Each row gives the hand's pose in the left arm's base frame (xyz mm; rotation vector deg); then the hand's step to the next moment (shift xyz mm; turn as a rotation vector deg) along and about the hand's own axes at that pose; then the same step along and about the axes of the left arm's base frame.
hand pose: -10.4 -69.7 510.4 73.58 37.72 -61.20
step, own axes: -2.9 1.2 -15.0 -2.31 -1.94 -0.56
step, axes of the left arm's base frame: 2.4 15.1 -0.1 -2.59 1.25 1.07
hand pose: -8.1 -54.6 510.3 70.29 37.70 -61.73
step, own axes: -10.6 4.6 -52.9 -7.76 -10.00 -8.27
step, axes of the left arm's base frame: 7.5 53.6 -2.4 -10.97 10.39 0.53
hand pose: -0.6 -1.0 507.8 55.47 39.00 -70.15
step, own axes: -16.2 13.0 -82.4 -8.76 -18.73 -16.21
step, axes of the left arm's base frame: 14.3 81.3 -20.3 -19.14 17.48 -4.29
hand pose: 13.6 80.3 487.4 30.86 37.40 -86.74
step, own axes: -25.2 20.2 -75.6 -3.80 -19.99 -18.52
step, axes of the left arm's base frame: 17.2 70.4 -38.9 -20.78 15.47 -9.27
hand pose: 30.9 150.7 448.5 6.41 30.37 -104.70
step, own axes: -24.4 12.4 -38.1 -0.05 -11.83 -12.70
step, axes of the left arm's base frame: 12.3 34.4 -29.5 -13.34 7.92 -7.78
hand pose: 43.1 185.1 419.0 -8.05 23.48 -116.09
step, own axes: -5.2 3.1 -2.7 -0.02 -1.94 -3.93
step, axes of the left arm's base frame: 4.3 3.9 -3.2 -2.68 1.73 -3.00
